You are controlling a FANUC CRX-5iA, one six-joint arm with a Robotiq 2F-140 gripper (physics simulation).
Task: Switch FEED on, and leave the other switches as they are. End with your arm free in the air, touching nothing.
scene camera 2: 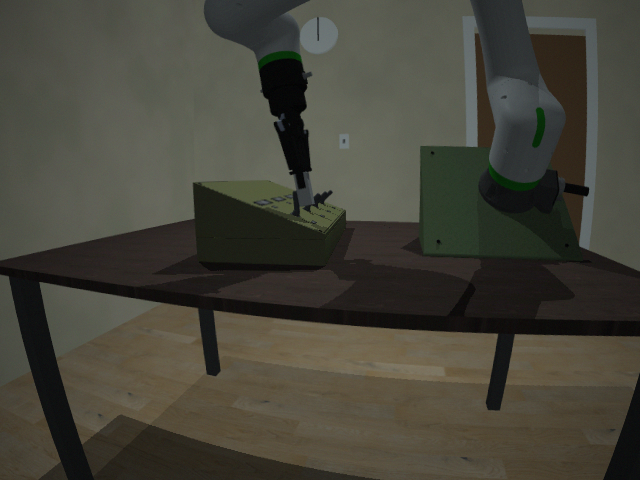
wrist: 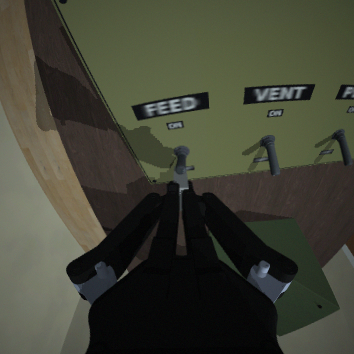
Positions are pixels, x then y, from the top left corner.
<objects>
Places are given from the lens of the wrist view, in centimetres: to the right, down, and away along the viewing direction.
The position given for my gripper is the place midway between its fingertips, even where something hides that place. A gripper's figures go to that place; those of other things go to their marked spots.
my gripper [wrist: 179, 175]: 0, 0, 23
yellow-green switch box [wrist: 218, 88]: 4, -9, 15
</objects>
